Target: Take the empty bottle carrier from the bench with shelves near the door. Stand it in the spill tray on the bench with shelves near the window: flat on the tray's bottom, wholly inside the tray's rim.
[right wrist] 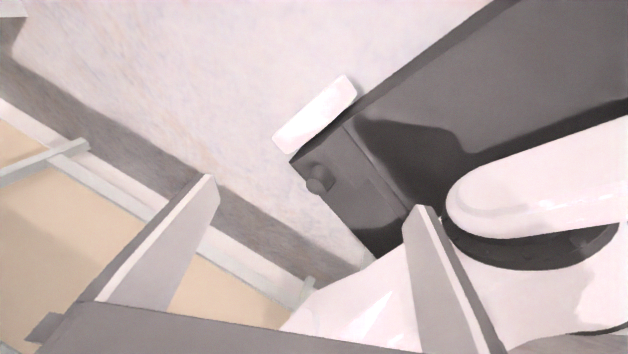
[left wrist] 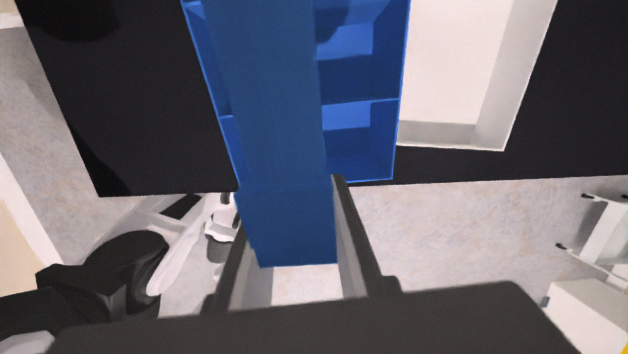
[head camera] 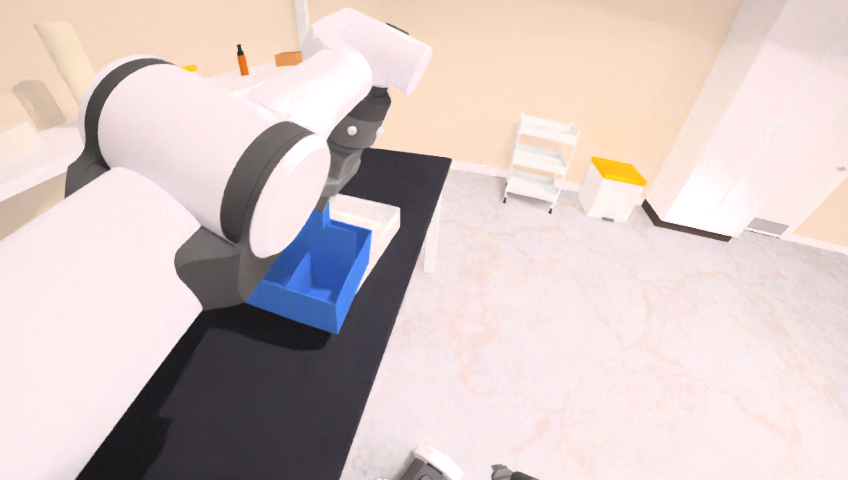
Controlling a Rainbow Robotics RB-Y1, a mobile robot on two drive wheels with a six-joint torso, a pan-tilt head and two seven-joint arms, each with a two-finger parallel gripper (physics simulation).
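Note:
A blue bottle carrier [head camera: 313,281] is visible, also in the left wrist view [left wrist: 298,97]; in the right wrist view the carrier is out of frame. A white spill tray [head camera: 384,220] is likewise visible in the left wrist view [left wrist: 465,76]; in the right wrist view the tray is out of frame. Further things present: a white shelf cart [head camera: 533,185] and a white bin with yellow lid [head camera: 610,190]. The left gripper [head camera: 322,204] is visible in the left wrist view too [left wrist: 301,189], and the right gripper [right wrist: 311,201] is visible as well.

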